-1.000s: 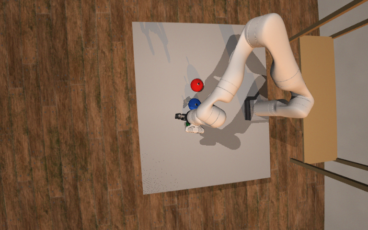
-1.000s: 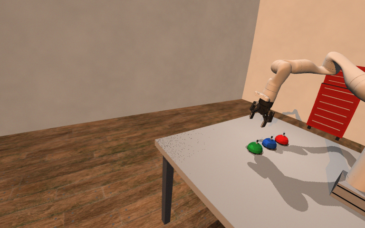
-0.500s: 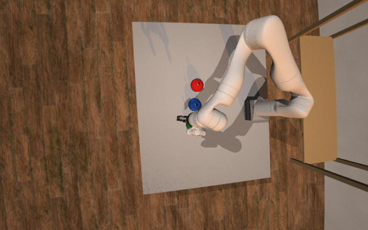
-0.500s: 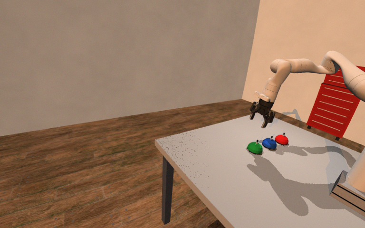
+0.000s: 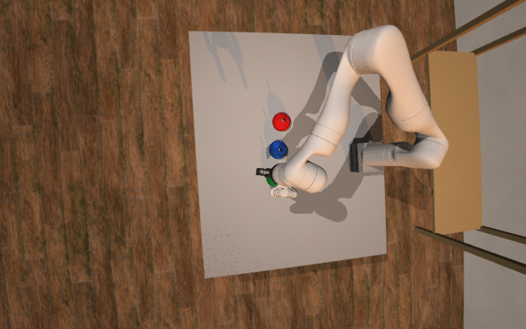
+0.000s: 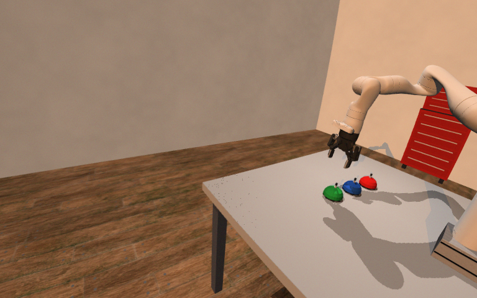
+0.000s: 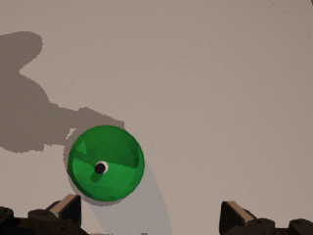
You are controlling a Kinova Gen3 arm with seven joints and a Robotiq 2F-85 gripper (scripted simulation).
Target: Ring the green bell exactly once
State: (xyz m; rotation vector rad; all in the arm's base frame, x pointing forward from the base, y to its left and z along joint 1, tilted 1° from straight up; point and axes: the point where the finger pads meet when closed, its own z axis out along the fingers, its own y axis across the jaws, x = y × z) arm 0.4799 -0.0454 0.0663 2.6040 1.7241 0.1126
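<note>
The green bell lies 100 mm below my hand, 30 mm to the left of it and 30 mm behind it. The rest, counted from my hand: blue bell 100 mm below, 90 mm to the right, 80 mm behind; then red bell 210 mm to the right, 120 mm behind, 100 mm below.
</note>
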